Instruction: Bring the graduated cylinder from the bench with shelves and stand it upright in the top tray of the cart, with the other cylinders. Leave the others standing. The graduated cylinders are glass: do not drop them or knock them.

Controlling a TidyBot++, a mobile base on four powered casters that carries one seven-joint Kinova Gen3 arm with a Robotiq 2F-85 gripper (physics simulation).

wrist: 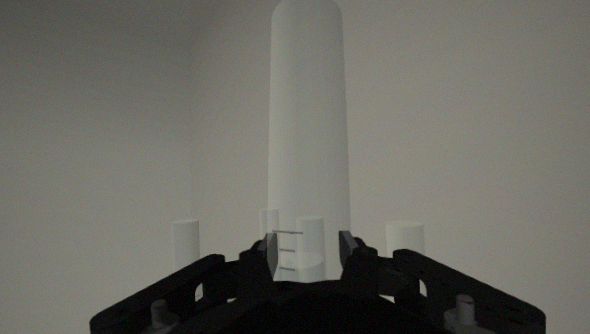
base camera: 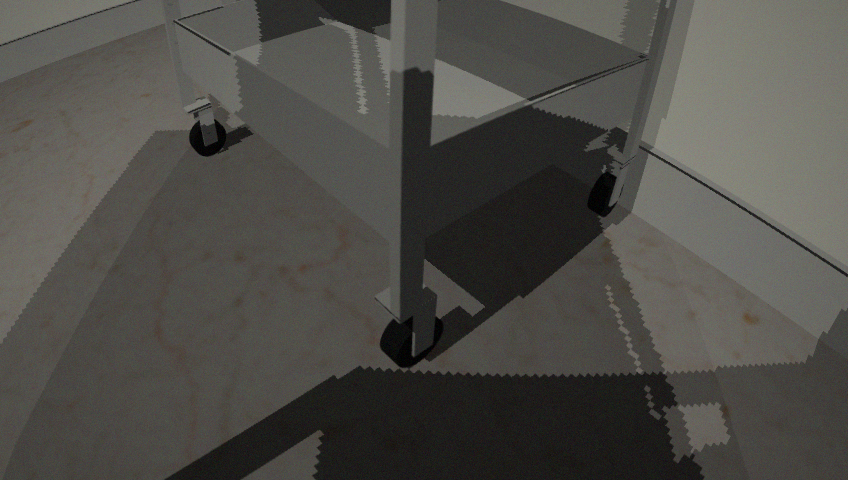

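Note:
My gripper is shut on the graduated cylinder, a tall clear glass tube with dark marks near the fingers; it looks upright in the wrist view. Beyond it stand other cylinders: one to the left, one to the right, and two seen at or through the held glass, a slim one and a wider one. Their lower parts are hidden by the gripper. The cart stands close in the base camera view; its top tray does not show there.
The cart's lower tray has raised walls. Black casters stand on the marbled floor, the nearest at the front corner post. A wall with a baseboard runs along the right, close to the cart.

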